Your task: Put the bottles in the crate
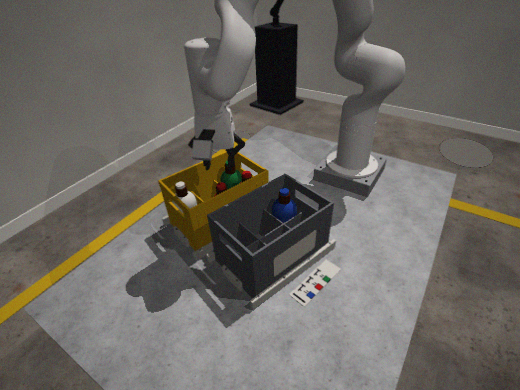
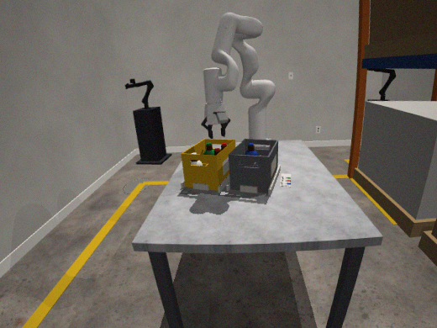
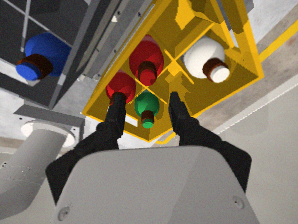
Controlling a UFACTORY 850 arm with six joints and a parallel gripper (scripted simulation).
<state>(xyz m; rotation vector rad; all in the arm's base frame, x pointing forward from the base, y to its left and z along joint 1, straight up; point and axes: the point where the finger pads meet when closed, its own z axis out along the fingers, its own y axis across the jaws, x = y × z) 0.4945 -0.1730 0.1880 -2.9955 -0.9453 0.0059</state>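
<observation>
The red bottle is 15 cm below my hand. Round my hand: green-label bottle 10 cm behind, 7 cm to the right, 15 cm below; white-label bottle 7 cm ahead, 11 cm to the right, 15 cm below; yellow crate 1 cm behind, 4 cm to the right, 16 cm below.
</observation>
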